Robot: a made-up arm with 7 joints.
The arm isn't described. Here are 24 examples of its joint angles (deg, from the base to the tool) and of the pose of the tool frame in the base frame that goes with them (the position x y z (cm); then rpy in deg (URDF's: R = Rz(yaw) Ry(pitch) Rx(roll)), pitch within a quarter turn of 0, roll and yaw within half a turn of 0).
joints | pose
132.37 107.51 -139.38 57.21 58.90 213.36 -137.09 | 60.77 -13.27 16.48 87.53 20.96 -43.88
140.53 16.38 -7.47 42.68 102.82 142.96 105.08 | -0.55 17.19 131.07 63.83 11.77 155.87
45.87 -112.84 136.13 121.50 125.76 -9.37 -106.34 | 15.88 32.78 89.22 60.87 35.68 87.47
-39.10 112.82 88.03 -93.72 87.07 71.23 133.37 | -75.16 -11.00 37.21 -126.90 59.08 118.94
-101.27 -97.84 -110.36 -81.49 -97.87 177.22 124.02 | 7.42 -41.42 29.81 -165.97 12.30 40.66
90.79 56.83 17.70 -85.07 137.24 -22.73 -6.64 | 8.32 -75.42 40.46 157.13 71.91 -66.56
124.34 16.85 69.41 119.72 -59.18 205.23 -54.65 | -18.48 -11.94 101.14 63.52 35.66 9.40
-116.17 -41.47 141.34 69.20 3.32 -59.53 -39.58 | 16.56 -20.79 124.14 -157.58 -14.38 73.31
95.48 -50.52 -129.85 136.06 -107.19 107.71 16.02 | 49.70 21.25 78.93 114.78 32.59 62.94
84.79 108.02 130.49 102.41 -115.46 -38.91 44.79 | -34.07 -37.42 1.91 -30.45 35.74 -143.95
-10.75 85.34 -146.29 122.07 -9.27 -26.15 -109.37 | -29.11 -25.98 16.71 -28.62 -48.84 -108.67
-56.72 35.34 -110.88 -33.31 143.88 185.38 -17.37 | -20.20 23.32 129.87 116.69 67.76 -93.49
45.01 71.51 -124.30 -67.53 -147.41 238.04 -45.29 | -36.60 -15.88 98.87 -158.84 73.88 146.26
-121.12 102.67 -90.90 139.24 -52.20 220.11 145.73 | -18.12 44.07 43.81 65.36 -3.04 146.74
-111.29 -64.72 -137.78 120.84 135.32 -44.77 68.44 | -57.79 6.10 85.25 -107.30 48.86 137.46
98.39 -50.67 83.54 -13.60 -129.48 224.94 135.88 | 20.80 58.48 113.48 90.12 -71.92 -33.12
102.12 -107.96 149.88 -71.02 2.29 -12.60 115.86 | 18.82 58.16 -7.40 79.21 3.19 -155.01
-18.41 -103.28 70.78 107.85 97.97 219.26 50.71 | 39.82 12.69 51.06 -151.34 -53.48 -144.57
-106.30 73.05 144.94 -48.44 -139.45 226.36 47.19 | -20.28 60.43 93.83 -176.03 13.88 -125.37
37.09 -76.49 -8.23 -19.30 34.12 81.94 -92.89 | 76.57 38.88 96.54 63.41 -17.96 142.79
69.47 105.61 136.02 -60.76 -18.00 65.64 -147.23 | 16.41 -78.68 72.84 -54.67 59.73 -149.05
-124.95 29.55 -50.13 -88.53 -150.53 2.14 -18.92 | 56.57 9.75 82.05 -169.36 12.18 20.69
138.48 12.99 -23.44 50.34 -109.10 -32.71 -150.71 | 6.63 20.68 155.35 -150.47 68.23 -158.68
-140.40 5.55 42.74 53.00 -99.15 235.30 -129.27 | -3.04 -8.49 139.59 -135.40 25.24 -74.10
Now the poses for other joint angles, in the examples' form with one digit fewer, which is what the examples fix.
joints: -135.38 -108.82 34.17 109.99 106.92 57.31 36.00
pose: 4.9 -19.5 12.2 110.1 5.4 62.9
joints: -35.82 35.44 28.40 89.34 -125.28 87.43 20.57
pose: 13.4 30.6 118.5 52.0 26.7 66.8
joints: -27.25 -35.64 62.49 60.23 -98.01 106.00 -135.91
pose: 52.7 4.6 122.8 -56.9 60.1 -21.2
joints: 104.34 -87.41 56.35 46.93 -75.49 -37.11 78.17
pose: -38.0 87.5 38.5 119.9 -0.7 65.7
